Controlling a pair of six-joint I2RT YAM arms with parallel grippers.
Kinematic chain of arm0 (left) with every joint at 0, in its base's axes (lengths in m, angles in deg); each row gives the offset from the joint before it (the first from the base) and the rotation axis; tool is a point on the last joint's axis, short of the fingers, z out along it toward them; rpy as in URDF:
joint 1: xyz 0 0 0.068 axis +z
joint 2: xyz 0.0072 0.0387 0.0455 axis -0.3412 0.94 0
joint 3: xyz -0.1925 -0.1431 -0.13 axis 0.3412 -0.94 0
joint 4: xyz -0.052 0.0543 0.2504 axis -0.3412 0.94 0
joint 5: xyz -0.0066 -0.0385 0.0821 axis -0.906 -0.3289 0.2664
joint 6: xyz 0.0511 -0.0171 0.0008 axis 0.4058 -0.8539 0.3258
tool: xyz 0 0 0 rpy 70.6 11.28 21.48
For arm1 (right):
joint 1: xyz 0 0 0.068 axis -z
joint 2: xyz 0.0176 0.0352 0.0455 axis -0.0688 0.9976 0
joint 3: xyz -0.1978 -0.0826 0.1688 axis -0.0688 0.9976 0
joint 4: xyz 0.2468 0.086 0.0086 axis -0.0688 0.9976 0
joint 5: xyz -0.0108 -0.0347 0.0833 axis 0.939 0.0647 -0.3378
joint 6: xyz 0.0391 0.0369 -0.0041 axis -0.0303 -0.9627 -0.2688
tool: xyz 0 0 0 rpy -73.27 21.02 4.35
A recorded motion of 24 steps. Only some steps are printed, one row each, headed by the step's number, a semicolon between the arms.
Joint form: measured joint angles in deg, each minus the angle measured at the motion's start. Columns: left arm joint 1, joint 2, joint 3, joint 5, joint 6, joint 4; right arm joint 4, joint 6, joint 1, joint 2, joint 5, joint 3.
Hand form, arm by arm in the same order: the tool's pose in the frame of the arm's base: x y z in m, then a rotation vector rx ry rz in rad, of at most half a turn. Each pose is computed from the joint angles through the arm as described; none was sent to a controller.
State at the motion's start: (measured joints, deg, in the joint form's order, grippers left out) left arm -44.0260 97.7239 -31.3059 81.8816 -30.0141 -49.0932; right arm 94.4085 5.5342 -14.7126 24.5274 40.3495 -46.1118
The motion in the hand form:
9: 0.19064 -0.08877 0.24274 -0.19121 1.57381 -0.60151; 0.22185 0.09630 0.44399 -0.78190 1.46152 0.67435
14: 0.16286 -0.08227 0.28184 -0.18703 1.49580 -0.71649; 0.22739 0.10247 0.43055 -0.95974 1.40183 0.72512
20: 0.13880 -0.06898 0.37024 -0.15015 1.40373 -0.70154; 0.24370 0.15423 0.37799 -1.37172 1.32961 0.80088
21: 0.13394 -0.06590 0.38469 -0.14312 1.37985 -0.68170; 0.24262 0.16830 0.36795 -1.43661 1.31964 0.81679
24: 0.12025 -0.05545 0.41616 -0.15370 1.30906 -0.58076; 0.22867 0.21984 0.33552 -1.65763 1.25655 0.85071
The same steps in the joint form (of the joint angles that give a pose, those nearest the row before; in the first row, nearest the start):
9: -2.88 -14.38 -2.16 0.35 -3.04 5.84; -0.15 0.52 0.00 0.02 -1.55 0.63
14: -4.74 -26.67 1.27 -1.09 -5.77 16.46; 0.00 6.86 0.00 1.55 -9.97 1.90
20: -4.74 -31.60 18.47 -1.03 -2.51 33.33; 8.52 26.95 -8.26 10.49 -16.59 1.97
21: -4.74 -31.82 21.35 -0.44 -1.11 35.15; 9.75 29.48 -10.84 12.17 -16.17 1.99
24: -4.74 -32.59 27.50 3.78 3.87 38.34; 12.39 36.98 -20.55 17.77 -13.31 1.99

